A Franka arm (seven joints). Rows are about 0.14 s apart.
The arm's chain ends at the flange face. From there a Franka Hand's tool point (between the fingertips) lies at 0.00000 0.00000 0.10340 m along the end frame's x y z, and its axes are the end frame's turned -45 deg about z.
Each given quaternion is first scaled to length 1.
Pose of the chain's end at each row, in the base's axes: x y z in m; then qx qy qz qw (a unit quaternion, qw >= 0):
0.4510, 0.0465, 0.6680, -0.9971, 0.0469, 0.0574, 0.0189
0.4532, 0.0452, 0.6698, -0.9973, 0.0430, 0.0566, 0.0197
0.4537, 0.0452, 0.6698, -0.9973, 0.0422, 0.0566, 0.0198
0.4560, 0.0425, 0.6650, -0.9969, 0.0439, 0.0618, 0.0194
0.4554, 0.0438, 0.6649, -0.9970, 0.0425, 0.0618, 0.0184
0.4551, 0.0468, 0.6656, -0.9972, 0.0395, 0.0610, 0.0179
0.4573, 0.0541, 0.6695, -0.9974, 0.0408, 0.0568, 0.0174
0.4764, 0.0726, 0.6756, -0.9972, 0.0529, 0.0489, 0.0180
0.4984, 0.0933, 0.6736, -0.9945, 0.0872, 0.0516, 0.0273
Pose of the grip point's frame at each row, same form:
0.4393, 0.0510, 0.5654, -0.9391, -0.3382, 0.0458, 0.0394
0.4417, 0.0498, 0.5671, -0.9378, -0.3419, 0.0448, 0.0399
0.4422, 0.0498, 0.5671, -0.9375, -0.3427, 0.0447, 0.0400
0.4434, 0.0471, 0.5625, -0.9378, -0.3410, 0.0497, 0.0416
0.4428, 0.0481, 0.5624, -0.9374, -0.3423, 0.0501, 0.0406
0.4427, 0.0510, 0.5630, -0.9364, -0.3451, 0.0495, 0.0399
0.4457, 0.0582, 0.5668, -0.9371, -0.3440, 0.0458, 0.0378
0.4665, 0.0768, 0.5728, -0.9416, -0.3328, 0.0383, 0.0353
0.4883, 0.0998, 0.5709, -0.9521, -0.3000, 0.0372, 0.0450

